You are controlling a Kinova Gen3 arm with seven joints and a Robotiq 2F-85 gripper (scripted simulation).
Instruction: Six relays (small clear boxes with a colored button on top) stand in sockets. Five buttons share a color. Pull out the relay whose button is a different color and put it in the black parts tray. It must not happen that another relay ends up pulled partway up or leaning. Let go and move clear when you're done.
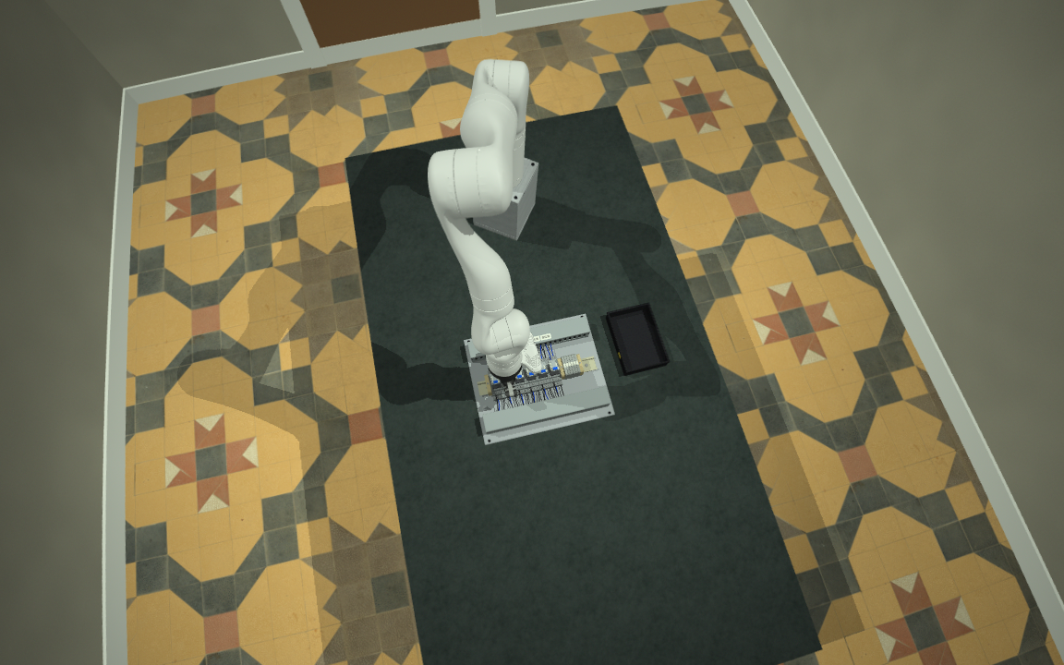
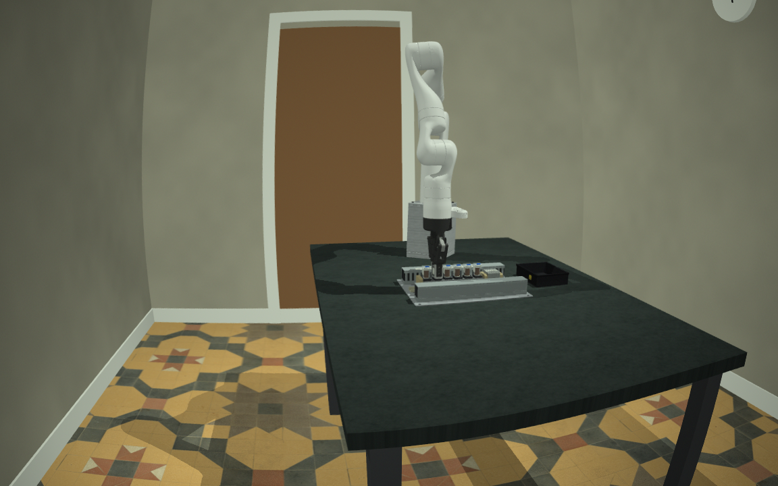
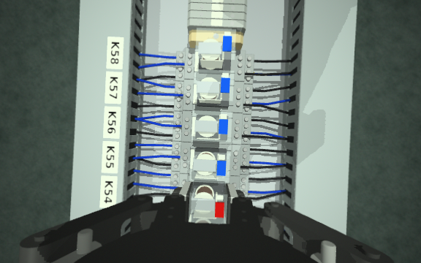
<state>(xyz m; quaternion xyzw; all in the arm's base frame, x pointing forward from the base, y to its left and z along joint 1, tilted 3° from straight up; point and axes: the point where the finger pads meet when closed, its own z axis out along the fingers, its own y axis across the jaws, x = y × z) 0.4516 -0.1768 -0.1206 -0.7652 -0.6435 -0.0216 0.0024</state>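
The clear relay lies 10 mm below my hand. The rest, counted from my hand: panel: 10 mm ahead, 70 mm to the left, 50 mm below; black parts tray: 20 mm ahead, 340 mm to the left, 40 mm below.
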